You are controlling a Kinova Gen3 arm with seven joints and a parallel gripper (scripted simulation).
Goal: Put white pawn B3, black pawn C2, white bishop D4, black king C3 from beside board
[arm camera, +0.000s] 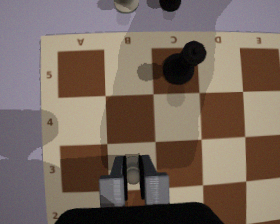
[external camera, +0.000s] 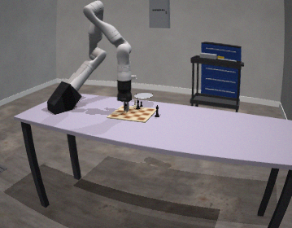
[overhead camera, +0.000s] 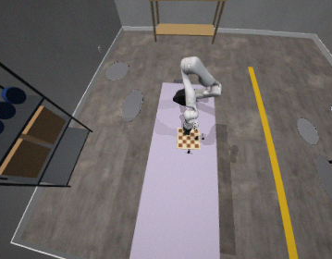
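Right now the white pawn is 10 mm below my hand. Round my hand: chessboard: 40 mm ahead, 30 mm below, 10 mm to the left; white bishop: 140 mm to the left, 30 mm behind, 10 mm below; black pawn: 140 mm to the left, 20 mm below, 10 mm ahead.
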